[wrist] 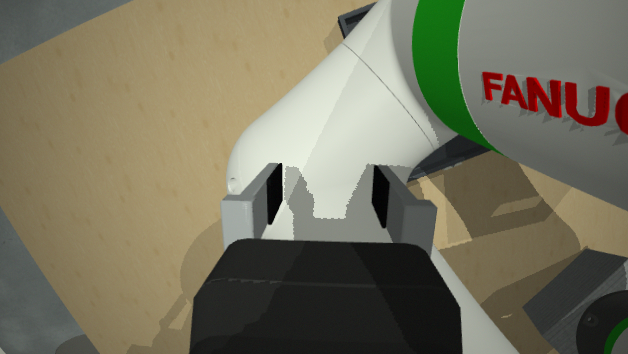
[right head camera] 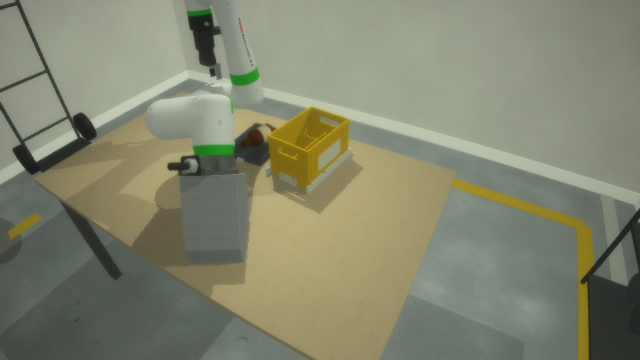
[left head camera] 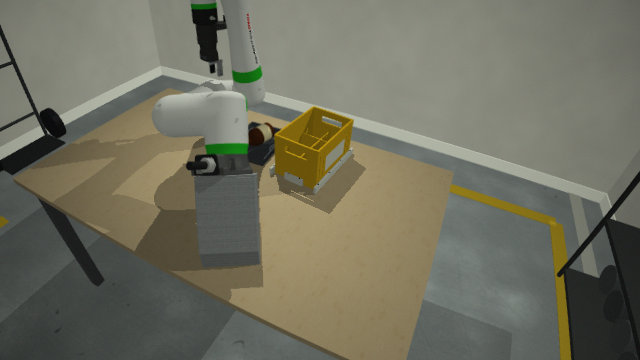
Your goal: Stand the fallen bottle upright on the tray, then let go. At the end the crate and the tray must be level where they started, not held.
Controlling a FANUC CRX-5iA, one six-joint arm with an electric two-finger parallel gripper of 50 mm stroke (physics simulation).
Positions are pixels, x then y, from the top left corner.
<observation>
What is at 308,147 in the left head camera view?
A yellow crate.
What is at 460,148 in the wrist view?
A dark grey tray.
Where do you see a dark grey tray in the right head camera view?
258,155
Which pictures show the yellow crate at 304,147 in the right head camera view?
The right head camera view and the left head camera view only.
</observation>
